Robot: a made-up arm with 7 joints. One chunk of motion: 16 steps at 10 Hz.
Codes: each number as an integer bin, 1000 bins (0 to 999) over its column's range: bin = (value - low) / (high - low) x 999, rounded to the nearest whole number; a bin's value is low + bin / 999 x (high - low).
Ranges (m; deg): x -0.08..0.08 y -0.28..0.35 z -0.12..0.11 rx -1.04..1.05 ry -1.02..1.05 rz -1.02..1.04
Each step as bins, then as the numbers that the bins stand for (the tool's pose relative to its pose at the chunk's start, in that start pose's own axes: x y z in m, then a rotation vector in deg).
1 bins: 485 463 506 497 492 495
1 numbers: -0.0023 0.0120 -0.0035 0.00 0.00 0.00
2 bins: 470 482 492 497 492 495
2 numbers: -0.0047 0.0240 -0.0067 0.00 0.00 0.00
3 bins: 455 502 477 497 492 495
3 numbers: -0.0071 0.0366 -0.0102 0.00 0.00 0.00
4 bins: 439 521 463 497 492 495
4 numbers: -0.0097 0.0486 -0.0134 0.00 0.00 0.00
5 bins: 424 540 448 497 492 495
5 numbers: -0.0121 0.0605 -0.0169 0.00 0.00 0.00
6 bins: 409 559 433 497 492 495
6 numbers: -0.0145 0.0725 -0.0203 0.00 0.00 0.00
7 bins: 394 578 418 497 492 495
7 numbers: -0.0169 0.0845 -0.0238 0.00 0.00 0.00
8 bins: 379 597 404 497 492 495
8 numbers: -0.0193 0.0965 -0.0270 0.00 0.00 0.00
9 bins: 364 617 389 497 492 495
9 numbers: -0.0217 0.1091 -0.0304 0.00 0.00 0.00
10 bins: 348 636 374 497 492 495
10 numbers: -0.0243 0.1211 -0.0339 0.00 0.00 0.00
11 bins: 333 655 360 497 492 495
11 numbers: -0.0267 0.1331 -0.0371 0.00 0.00 0.00
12 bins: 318 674 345 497 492 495
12 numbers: -0.0291 0.1450 -0.0406 0.00 0.00 0.00
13 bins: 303 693 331 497 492 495
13 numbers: -0.0315 0.1570 -0.0438 0.00 0.00 0.00
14 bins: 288 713 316 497 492 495
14 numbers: -0.0339 0.1696 -0.0472 0.00 0.00 0.00
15 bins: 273 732 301 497 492 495
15 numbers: -0.0363 0.1816 -0.0507 0.00 0.00 0.00
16 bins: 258 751 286 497 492 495
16 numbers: -0.0387 0.1936 -0.0542 0.00 0.00 0.00
